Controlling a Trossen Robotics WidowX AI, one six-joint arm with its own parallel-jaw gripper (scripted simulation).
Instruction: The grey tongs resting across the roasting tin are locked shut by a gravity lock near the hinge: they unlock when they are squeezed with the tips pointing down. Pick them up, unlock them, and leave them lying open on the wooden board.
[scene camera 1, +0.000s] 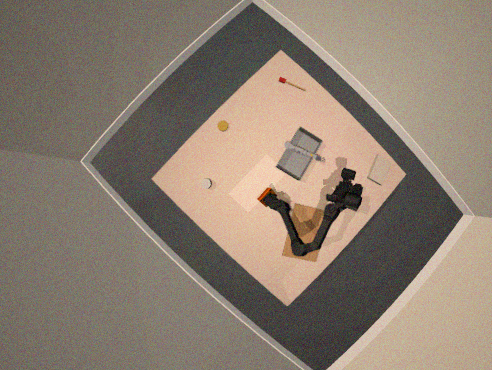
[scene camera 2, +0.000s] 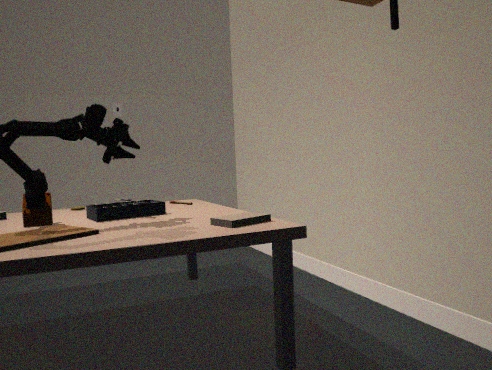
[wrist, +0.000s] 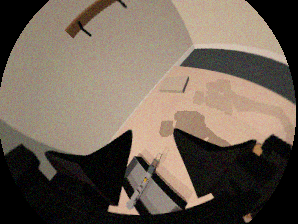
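Scene camera 2 shows my gripper (scene camera 2: 137, 152) and a roasting tin (scene camera 2: 114, 211). Scene camera 1 shows the tin (scene camera 1: 295, 164) and a wooden board (scene camera 1: 307, 221). Visible in the wrist view: my gripper (wrist: 153, 132) and the tin (wrist: 157, 195).
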